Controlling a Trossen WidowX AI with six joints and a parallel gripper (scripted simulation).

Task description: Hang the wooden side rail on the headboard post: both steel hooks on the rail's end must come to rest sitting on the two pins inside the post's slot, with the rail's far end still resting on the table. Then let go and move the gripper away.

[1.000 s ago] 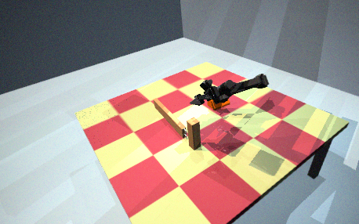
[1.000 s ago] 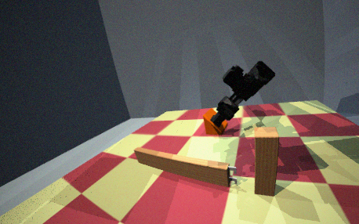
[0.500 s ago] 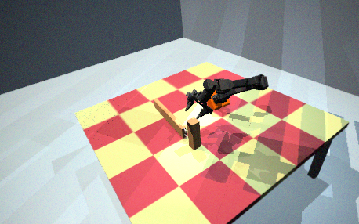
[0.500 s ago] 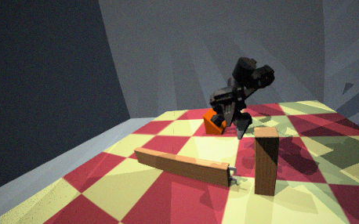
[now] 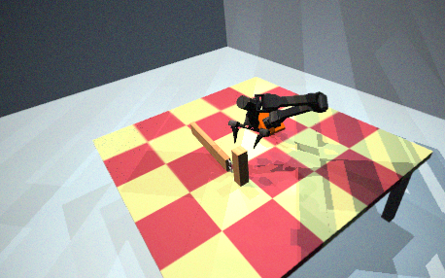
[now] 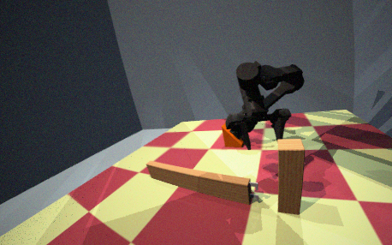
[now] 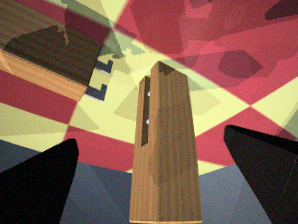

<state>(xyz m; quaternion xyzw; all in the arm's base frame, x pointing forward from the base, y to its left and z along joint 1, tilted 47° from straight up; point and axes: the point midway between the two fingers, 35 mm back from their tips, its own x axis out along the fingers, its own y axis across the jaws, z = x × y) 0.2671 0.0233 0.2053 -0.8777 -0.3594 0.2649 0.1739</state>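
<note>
The wooden headboard post lies 70 mm ahead of my gripper tip, 60 mm to the left of it and 50 mm below it.
</note>
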